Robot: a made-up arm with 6 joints. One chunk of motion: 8 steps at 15 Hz.
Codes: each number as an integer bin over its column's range. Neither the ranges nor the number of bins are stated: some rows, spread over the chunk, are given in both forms.
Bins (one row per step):
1: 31 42 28 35 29 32
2: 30 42 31 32 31 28
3: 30 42 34 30 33 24
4: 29 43 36 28 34 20
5: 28 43 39 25 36 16
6: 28 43 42 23 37 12
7: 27 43 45 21 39 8
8: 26 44 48 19 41 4
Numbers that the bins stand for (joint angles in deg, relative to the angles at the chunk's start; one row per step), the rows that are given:
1: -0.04 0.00 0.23 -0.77 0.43 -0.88
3: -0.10 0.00 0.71 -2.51 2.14 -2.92
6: -0.23 0.05 1.35 -4.96 3.86 -5.97
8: -0.36 0.10 1.83 -6.36 5.58 -8.01
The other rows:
2: -0.10 0.00 0.47 -1.82 1.29 -1.90
4: -0.16 0.05 0.87 -3.21 2.57 -3.94
5: -0.23 0.05 1.11 -4.26 3.43 -4.96
7: -0.29 0.05 1.59 -5.66 4.72 -6.99

